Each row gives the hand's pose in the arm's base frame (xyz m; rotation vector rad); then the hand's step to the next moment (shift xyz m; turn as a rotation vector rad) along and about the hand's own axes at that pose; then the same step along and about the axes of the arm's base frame.
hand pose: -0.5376 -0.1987 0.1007 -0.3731 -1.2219 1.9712
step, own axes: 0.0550 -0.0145 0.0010 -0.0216 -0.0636 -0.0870
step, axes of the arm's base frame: -0.0302 0.0435 0.0208 0.0953 0.0542 0.0081
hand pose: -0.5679 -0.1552 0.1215 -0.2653 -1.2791 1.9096
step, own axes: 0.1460 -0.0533 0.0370 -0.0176 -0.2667 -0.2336
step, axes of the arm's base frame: -0.0897 0.0878 0.0988 0.2775 0.1901 0.1134
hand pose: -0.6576 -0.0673 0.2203 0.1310 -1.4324 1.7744
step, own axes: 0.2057 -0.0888 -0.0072 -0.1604 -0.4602 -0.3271
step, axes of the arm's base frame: -0.0732 0.1150 0.1779 0.5328 0.1949 0.1505
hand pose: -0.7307 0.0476 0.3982 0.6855 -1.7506 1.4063
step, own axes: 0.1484 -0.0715 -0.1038 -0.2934 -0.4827 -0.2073
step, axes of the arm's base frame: -0.0012 0.0914 0.1719 0.5966 0.0659 0.0418
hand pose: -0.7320 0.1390 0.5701 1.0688 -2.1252 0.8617
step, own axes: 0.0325 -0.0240 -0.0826 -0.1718 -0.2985 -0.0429
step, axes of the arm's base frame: 0.0223 0.0372 0.0810 0.3454 -0.0286 -0.0188
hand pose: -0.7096 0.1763 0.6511 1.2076 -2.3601 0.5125
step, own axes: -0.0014 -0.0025 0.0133 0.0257 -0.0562 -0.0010
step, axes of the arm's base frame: 0.0000 -0.0072 -0.0115 0.0332 -0.0475 0.0216
